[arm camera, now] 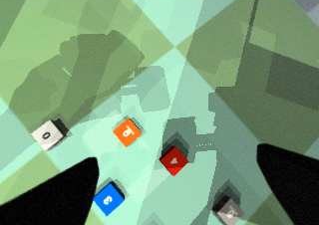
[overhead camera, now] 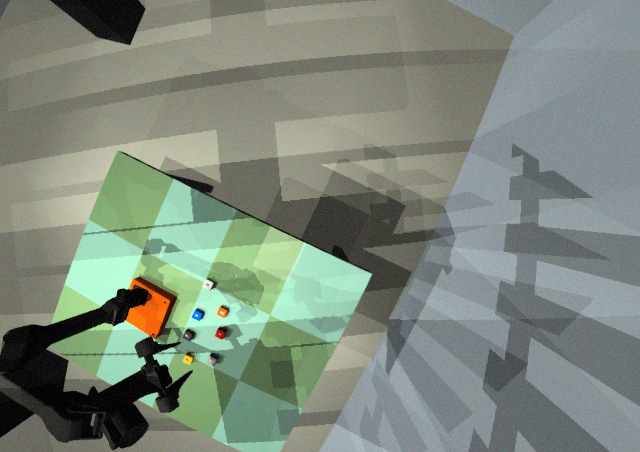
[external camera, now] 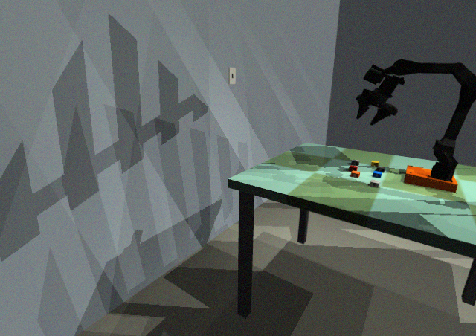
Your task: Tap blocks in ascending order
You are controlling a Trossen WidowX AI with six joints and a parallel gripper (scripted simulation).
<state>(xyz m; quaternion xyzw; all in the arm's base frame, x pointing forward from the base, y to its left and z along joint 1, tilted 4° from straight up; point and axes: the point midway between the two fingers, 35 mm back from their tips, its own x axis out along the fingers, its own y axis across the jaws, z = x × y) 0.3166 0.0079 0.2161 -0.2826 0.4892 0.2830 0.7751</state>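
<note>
The white block lies 230 mm below my gripper tip, 120 mm to the left of it and 80 mm behind it. From my gripper tip the other things lie so: blue block (230 mm below, 80 mm behind, 10 mm to the right); red block (230 mm below, 50 mm to the right, 20 mm ahead); orange block (230 mm below, 40 mm to the left).
</note>
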